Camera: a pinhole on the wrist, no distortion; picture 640 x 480 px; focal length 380.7 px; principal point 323.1 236.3 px. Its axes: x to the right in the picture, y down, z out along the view. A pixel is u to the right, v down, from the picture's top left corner.
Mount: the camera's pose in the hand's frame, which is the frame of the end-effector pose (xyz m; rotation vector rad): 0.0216 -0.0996 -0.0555 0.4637 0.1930 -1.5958
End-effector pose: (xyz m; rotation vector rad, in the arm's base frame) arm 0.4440 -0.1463 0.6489 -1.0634 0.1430 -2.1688
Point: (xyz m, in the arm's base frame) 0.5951 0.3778 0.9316
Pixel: 394.7 148.6
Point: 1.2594 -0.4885 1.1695
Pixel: outside the picture
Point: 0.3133 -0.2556 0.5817
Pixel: behind the camera
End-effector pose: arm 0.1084 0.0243 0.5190 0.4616 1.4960 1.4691
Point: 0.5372 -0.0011 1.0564
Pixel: outside the picture
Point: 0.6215 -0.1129 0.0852
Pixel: 564.9 146.6
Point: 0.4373 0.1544 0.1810
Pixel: 447.4 352.2
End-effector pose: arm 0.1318 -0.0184 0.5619 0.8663 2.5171 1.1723
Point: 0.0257 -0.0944 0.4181
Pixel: 596.6 364.3
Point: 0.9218 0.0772 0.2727
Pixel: outside the picture
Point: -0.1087 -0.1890 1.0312
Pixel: behind the camera
